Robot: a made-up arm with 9 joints. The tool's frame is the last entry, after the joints.
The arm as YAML. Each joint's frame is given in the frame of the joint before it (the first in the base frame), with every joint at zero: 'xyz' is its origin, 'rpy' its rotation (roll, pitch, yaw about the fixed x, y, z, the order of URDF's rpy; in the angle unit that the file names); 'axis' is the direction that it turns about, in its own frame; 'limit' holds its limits. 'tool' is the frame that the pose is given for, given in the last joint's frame.
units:
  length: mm
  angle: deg
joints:
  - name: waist
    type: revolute
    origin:
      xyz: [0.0, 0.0, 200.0]
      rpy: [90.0, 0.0, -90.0]
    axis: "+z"
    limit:
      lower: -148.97
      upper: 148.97
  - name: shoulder
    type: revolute
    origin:
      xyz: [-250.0, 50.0, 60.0]
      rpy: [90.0, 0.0, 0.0]
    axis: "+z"
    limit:
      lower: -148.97
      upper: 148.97
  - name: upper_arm
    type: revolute
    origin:
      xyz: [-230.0, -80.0, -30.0]
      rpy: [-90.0, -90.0, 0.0]
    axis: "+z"
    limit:
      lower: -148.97
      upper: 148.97
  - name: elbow
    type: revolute
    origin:
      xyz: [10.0, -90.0, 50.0]
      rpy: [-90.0, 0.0, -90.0]
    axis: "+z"
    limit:
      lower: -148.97
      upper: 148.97
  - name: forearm
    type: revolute
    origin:
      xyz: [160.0, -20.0, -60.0]
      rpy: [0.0, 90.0, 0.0]
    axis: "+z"
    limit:
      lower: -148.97
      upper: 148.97
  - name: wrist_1
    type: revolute
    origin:
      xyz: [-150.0, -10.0, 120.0]
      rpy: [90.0, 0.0, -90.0]
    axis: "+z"
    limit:
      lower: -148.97
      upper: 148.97
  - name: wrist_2
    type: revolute
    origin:
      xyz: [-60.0, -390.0, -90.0]
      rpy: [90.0, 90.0, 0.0]
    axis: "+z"
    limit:
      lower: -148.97
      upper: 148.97
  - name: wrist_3
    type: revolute
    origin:
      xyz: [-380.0, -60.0, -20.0]
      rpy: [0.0, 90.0, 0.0]
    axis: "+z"
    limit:
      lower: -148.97
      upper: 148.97
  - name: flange
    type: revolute
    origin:
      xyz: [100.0, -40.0, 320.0]
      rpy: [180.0, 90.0, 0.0]
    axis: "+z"
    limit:
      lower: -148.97
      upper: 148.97
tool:
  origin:
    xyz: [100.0, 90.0, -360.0]
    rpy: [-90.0, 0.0, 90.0]
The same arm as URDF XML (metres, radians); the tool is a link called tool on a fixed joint. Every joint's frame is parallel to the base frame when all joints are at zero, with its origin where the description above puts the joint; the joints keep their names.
<robot name="arm">
<joint name="waist" type="revolute"><parent link="base"/><child link="link1"/><origin xyz="0.0000 0.0000 0.2000" rpy="0.0000 0.0000 0.0000"/><axis xyz="-1 0 0"/><limit lower="-2.6000" upper="2.6000"/></joint>
<joint name="shoulder" type="revolute"><parent link="link1"/><child link="link2"/><origin xyz="-0.0600 0.2500 0.0500" rpy="0.0000 0.0000 0.0000"/><axis xyz="0 0 -1"/><limit lower="-2.6000" upper="2.6000"/></joint>
<joint name="upper_arm" type="revolute"><parent link="link2"/><child link="link3"/><origin xyz="0.0800 0.2300 0.0300" rpy="0.0000 0.0000 0.0000"/><axis xyz="-1 0 0"/><limit lower="-2.6000" upper="2.6000"/></joint>
<joint name="elbow" type="revolute"><parent link="link3"/><child link="link4"/><origin xyz="-0.0500 0.0900 -0.0100" rpy="0.0000 0.0000 0.0000"/><axis xyz="0 0 -1"/><limit lower="-2.6000" upper="2.6000"/></joint>
<joint name="forearm" type="revolute"><parent link="link4"/><child link="link5"/><origin xyz="-0.0200 0.1600 0.0600" rpy="0.0000 0.0000 0.0000"/><axis xyz="0 1 0"/><limit lower="-2.6000" upper="2.6000"/></joint>
<joint name="wrist_1" type="revolute"><parent link="link5"/><child link="link6"/><origin xyz="-0.0100 0.1200 -0.1500" rpy="0.0000 0.0000 0.0000"/><axis xyz="0 0 -1"/><limit lower="-2.6000" upper="2.6000"/></joint>
<joint name="wrist_2" type="revolute"><parent link="link6"/><child link="link7"/><origin xyz="0.0600 -0.3900 0.0900" rpy="0.0000 0.0000 0.0000"/><axis xyz="0 -1 0"/><limit lower="-2.6000" upper="2.6000"/></joint>
<joint name="wrist_3" type="revolute"><parent link="link7"/><child link="link8"/><origin xyz="0.0600 0.0200 -0.3800" rpy="0.0000 0.0000 0.0000"/><axis xyz="0 0 1"/><limit lower="-2.6000" upper="2.6000"/></joint>
<joint name="flange" type="revolute"><parent link="link8"/><child link="link9"/><origin xyz="0.0400 0.1000 0.3200" rpy="0.0000 0.0000 0.0000"/><axis xyz="0 -1 0"/><limit lower="-2.6000" upper="2.6000"/></joint>
<joint name="tool_fixed" type="fixed"><parent link="link9"/><child link="tool"/><origin xyz="0.0900 0.3600 -0.1000" rpy="0.0000 0.0000 0.0000"/></joint>
<link name="base"/>
<link name="link1"/>
<link name="link2"/>
<link name="link3"/>
<link name="link4"/>
<link name="link5"/>
<link name="link6"/>
<link name="link7"/>
<link name="link8"/>
<link name="link9"/>
<link name="tool"/>
</robot>

